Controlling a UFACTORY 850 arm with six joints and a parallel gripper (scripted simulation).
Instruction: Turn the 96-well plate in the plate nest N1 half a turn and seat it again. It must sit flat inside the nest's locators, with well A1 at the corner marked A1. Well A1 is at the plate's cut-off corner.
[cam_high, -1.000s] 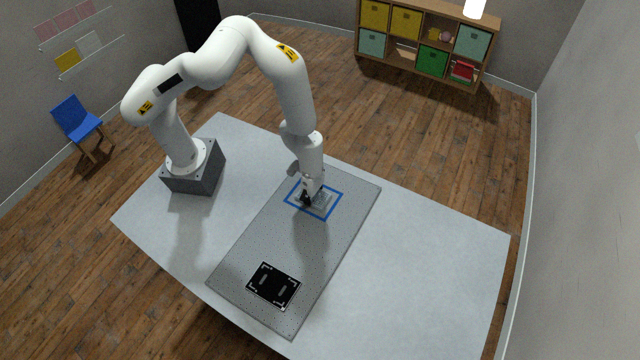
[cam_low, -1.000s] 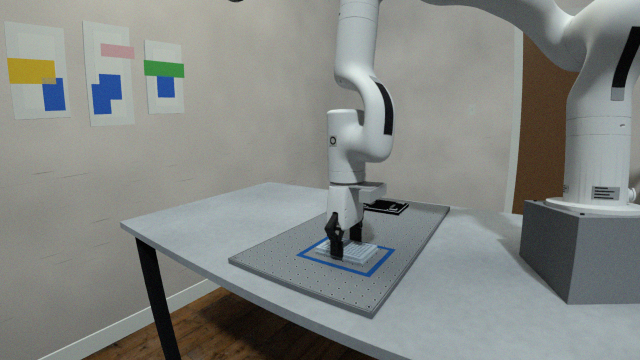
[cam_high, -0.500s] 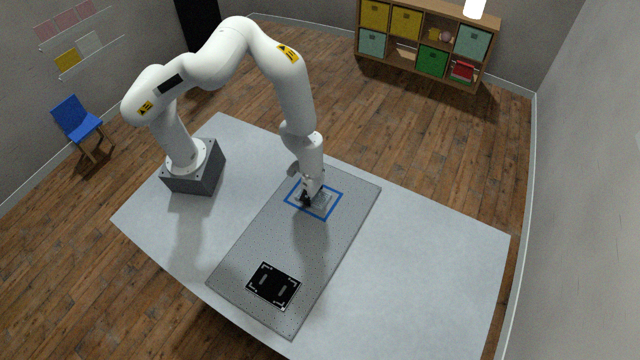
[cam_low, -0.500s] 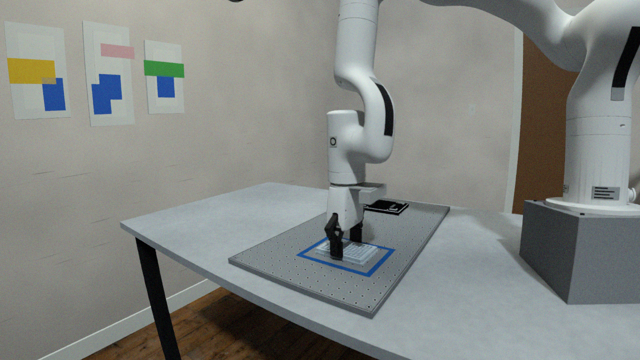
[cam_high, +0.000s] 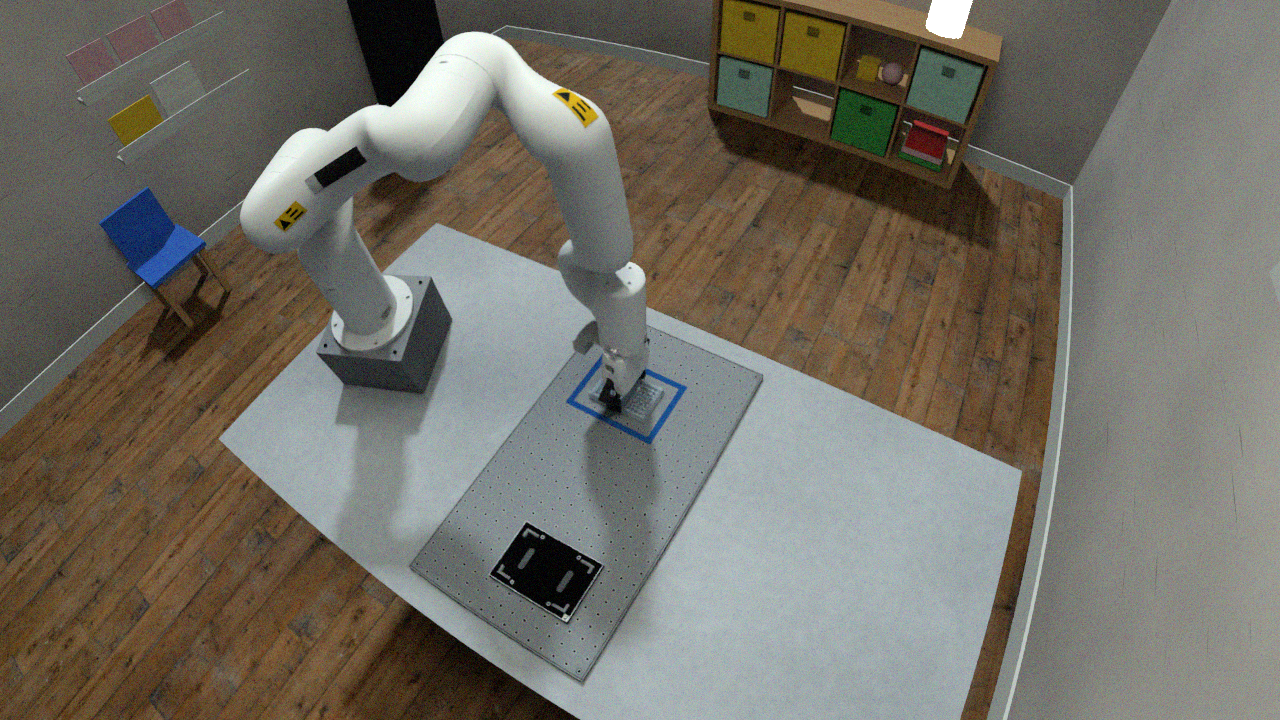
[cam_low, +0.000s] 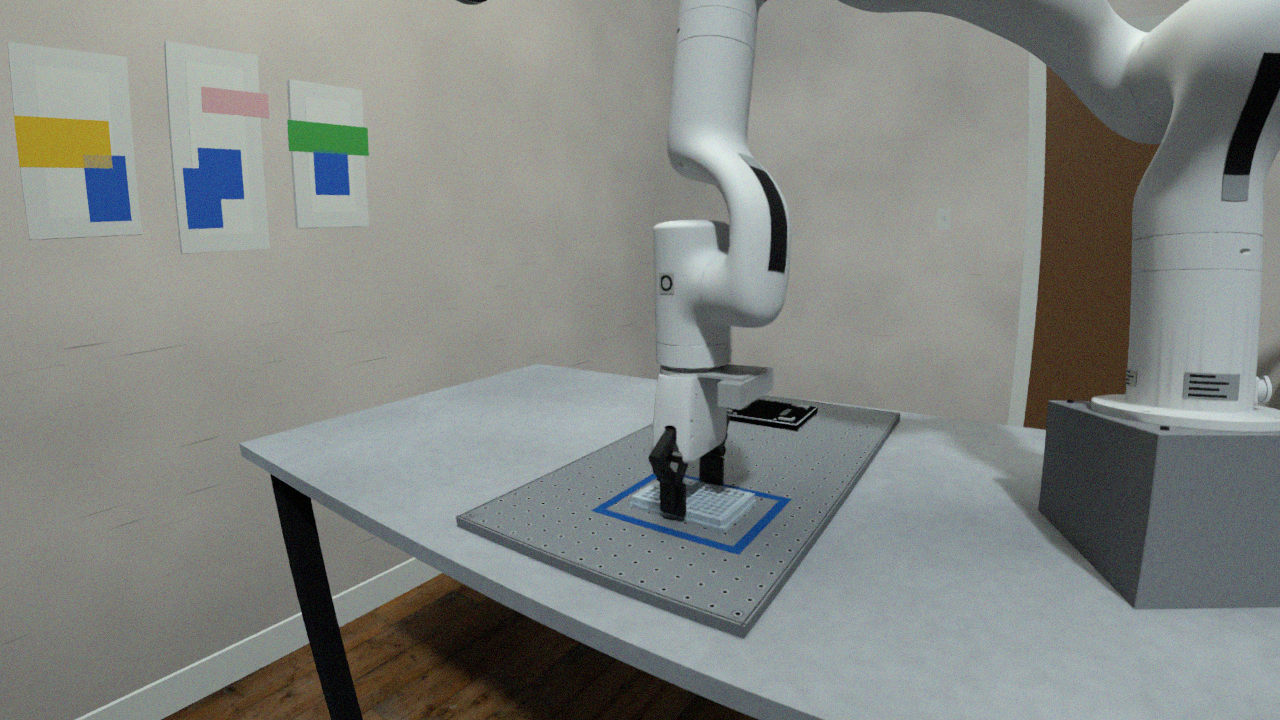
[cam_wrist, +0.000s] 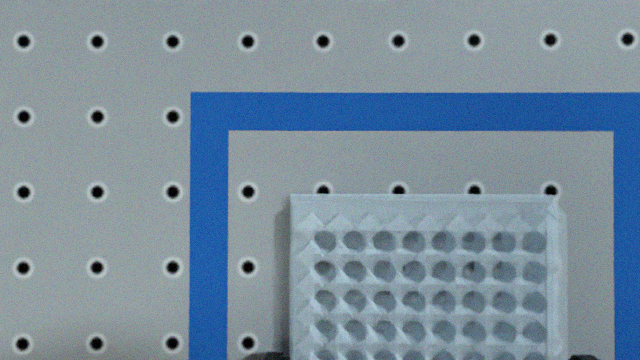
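The 96-well plate lies 10 mm below my hand. The rest, counted from my hand: black plate nest N1: 20 mm ahead, 390 mm to the right, 10 mm below.
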